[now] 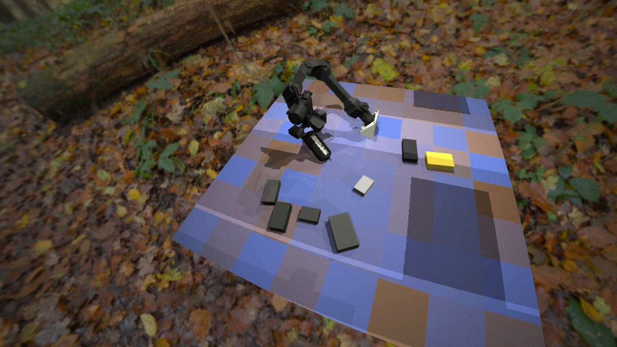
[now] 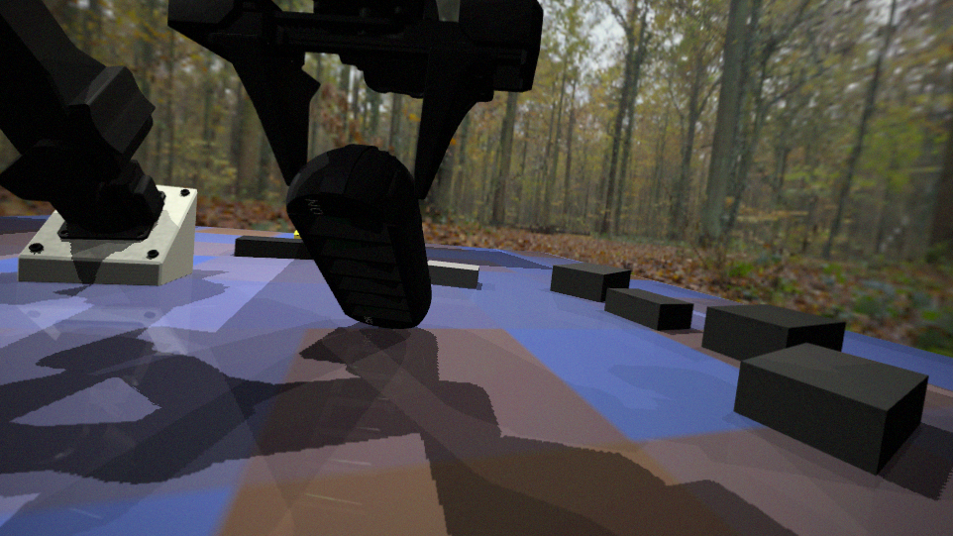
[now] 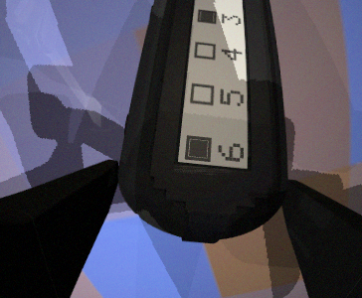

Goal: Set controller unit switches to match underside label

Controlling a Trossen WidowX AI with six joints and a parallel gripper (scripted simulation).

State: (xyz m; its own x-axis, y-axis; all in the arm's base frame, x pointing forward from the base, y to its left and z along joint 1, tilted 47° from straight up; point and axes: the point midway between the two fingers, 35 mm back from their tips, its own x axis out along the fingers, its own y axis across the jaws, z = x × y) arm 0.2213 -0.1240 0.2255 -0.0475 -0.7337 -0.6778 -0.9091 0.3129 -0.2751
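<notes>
My gripper tip is now 280 mm to the right of the white block, 150 mm short of it and 90 mm above it. From my gripper tip the other things lie so: dark block 460 mm to the left, 100 mm behind, 90 mm below; yellow block 580 mm to the left, 90 mm below, 60 mm behind.
</notes>
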